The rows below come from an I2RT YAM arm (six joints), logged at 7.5 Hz.
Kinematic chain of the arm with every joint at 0, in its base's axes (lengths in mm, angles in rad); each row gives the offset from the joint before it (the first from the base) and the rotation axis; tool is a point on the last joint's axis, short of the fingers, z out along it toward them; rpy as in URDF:
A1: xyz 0 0 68 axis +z
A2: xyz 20 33.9 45.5 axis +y
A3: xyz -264 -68.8 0 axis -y
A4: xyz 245 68.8 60 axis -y
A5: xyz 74 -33.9 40.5 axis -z
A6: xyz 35.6 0 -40.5 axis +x
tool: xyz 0 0 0 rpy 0 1.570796 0
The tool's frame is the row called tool.
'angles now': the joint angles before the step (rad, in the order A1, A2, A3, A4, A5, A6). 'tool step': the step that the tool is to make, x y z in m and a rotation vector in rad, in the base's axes. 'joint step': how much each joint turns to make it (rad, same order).
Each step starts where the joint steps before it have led.
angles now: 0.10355, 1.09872, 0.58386, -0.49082, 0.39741, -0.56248
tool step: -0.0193, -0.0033, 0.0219, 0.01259, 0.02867, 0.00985
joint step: -0.01157, -0.10988, 0.04417, -0.17723, -0.02430, -0.01097
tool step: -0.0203, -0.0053, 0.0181, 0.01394, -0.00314, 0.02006
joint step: -0.02911, -0.11270, 0.02735, -0.12297, -0.03737, -0.03707
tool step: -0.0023, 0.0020, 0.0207, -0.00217, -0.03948, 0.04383
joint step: 0.01049, -0.02685, 0.06257, -0.03978, -0.01433, -0.03222
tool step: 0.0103, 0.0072, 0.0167, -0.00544, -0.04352, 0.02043
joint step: 0.04219, 0.04021, 0.06902, 0.00987, 0.02048, 0.01270
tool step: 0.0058, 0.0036, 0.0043, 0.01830, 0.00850, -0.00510
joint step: 0.01613, 0.03531, 0.03382, -0.01479, -0.00275, 0.03023
